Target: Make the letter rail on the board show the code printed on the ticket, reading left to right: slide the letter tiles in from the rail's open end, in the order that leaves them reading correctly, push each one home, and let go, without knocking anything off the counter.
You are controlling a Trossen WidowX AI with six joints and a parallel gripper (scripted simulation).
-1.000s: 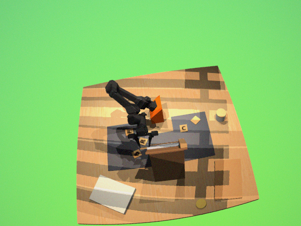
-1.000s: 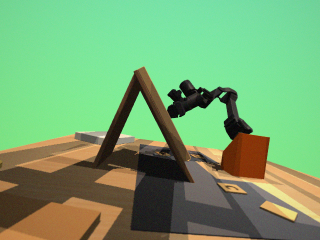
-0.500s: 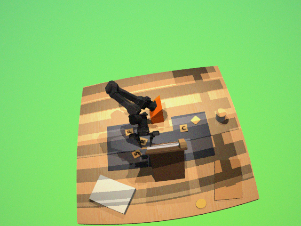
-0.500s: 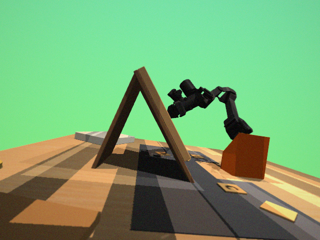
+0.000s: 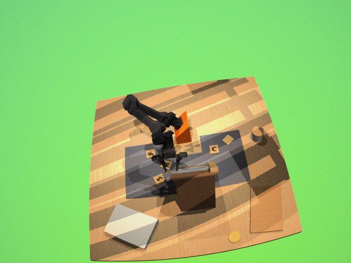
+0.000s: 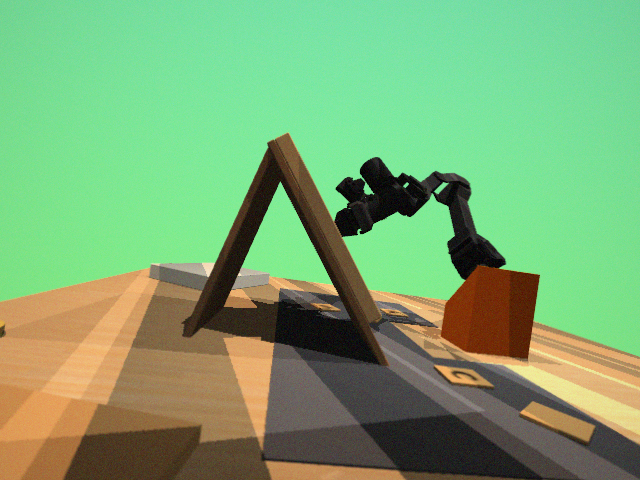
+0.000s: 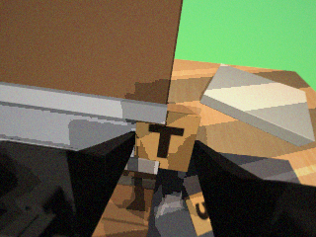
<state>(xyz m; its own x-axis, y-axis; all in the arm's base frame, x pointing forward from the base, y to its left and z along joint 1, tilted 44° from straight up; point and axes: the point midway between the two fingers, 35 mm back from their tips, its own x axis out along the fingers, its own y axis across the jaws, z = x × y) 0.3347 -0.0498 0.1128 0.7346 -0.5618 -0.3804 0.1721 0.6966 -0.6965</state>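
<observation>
Right now the white ticket is 30 mm behind my gripper tip, 130 mm to the left of it and 80 mm below it. From my gripper tip the other things lie so: dark mat: 150 mm behind, 90 mm to the left, 170 mm below; then flat tan slab: 340 mm ahead, 470 mm to the left, 160 mm below.
</observation>
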